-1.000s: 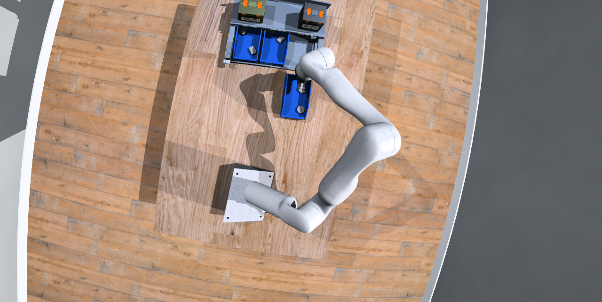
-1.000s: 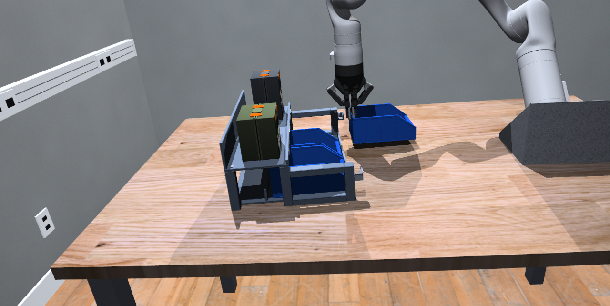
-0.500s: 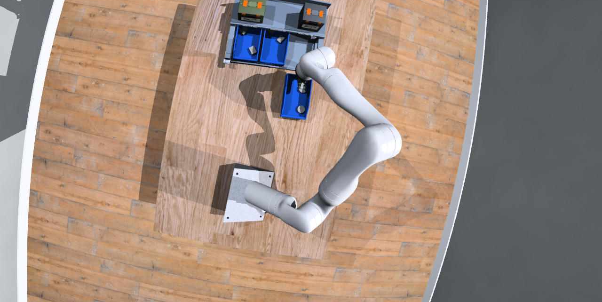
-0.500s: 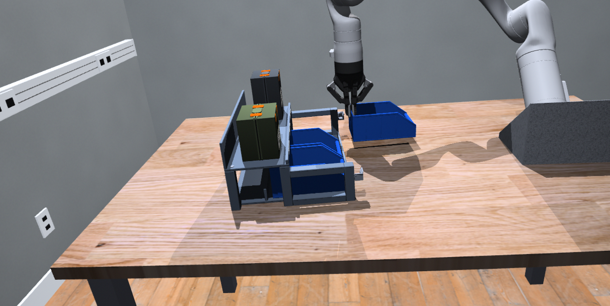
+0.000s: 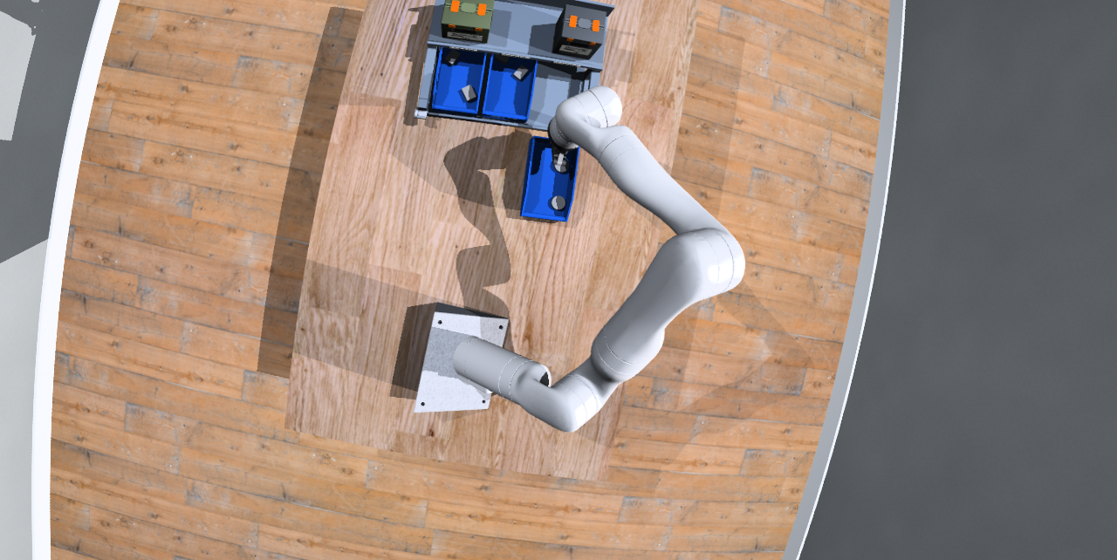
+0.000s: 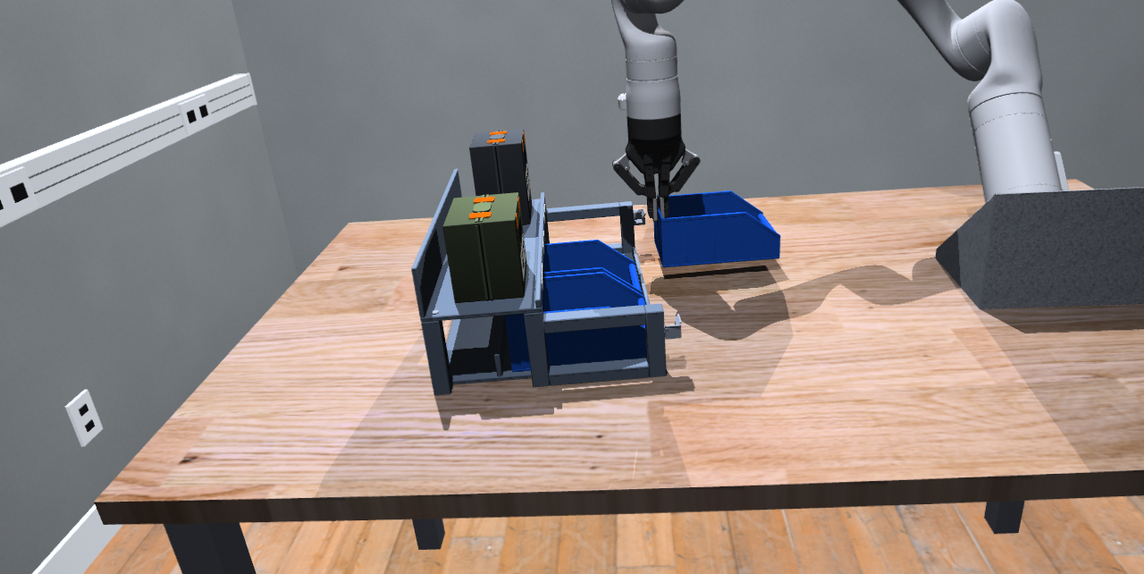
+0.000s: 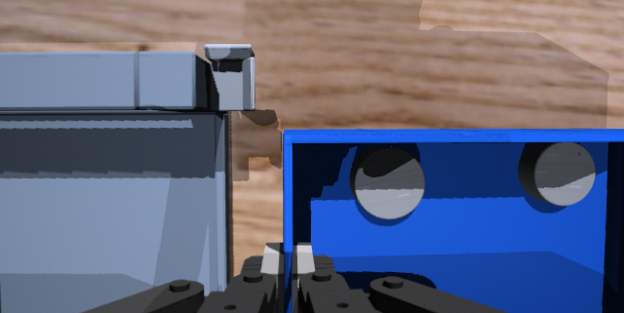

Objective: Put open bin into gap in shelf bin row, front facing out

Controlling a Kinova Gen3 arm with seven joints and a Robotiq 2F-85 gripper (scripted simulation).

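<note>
The round grey part lies 50 mm behind my hand, 20 mm to the right of it and 60 mm below it. From my hand the other things lie so: green box 240 mm ahead, 210 mm to the left, 50 mm above; dark box 220 mm ahead, 20 mm to the right, 60 mm above; shelf 160 mm ahead, 100 mm to the left, 30 mm below.
</note>
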